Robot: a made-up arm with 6 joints.
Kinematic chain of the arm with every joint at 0, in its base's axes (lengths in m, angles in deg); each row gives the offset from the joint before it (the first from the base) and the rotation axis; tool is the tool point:
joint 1: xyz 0 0 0.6 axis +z
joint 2: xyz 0.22 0 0 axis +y
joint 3: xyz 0 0 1.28 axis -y
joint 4: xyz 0 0 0.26 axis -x
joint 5: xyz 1.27 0 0 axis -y
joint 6: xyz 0.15 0 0 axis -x
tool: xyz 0 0 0
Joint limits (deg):
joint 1: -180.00..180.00
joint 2: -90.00..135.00
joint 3: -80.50..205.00
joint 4: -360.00..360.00
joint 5: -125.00..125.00
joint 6: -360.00..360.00
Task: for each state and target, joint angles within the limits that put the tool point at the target. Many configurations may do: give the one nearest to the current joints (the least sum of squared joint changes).
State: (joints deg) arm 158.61 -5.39 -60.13 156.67 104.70 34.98
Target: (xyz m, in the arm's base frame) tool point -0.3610 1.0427 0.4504
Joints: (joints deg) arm 106.83 31.90 -54.05 162.86 98.51 34.98
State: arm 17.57 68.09 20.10 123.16 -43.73 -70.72
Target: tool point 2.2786 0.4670 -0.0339
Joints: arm 13.77 69.40 6.38 121.99 -44.28 -70.72
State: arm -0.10 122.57 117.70 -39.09 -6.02 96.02
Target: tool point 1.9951 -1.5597 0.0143
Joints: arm -38.18 134.93 137.63 -39.01 -4.24 96.02
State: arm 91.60 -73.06 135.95 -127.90 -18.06 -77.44
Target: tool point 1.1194 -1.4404 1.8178
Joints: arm 128.92 -28.17 136.81 -128.20 -16.77 -77.44
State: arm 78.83 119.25 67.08 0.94 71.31 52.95
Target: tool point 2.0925 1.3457 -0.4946
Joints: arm 32.87 98.58 38.89 -2.06 83.90 52.95
